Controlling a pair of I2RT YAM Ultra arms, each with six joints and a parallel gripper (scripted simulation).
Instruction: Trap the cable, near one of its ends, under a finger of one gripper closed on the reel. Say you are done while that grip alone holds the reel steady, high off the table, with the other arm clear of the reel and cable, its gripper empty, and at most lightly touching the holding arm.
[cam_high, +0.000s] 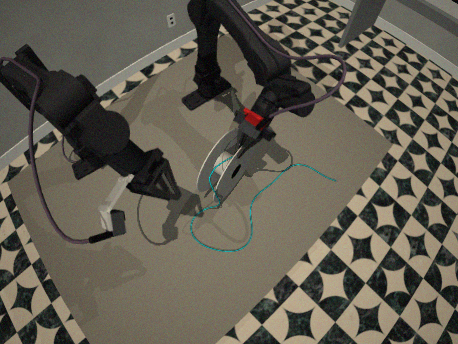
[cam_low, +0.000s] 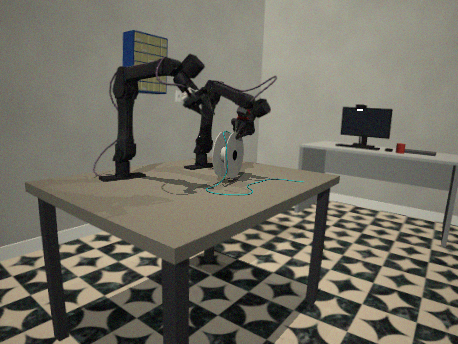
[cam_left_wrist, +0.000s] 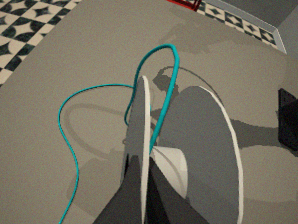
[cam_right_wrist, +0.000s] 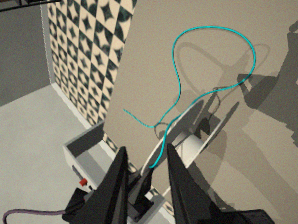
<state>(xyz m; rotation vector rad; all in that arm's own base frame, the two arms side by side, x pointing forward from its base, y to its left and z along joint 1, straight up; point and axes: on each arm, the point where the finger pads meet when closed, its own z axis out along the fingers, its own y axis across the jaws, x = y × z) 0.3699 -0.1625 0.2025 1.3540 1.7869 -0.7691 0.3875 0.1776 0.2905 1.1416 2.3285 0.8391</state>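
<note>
Right now my left hand is 2 cm past the white reel, 2 cm to the left of it and 8 cm above it.
</note>
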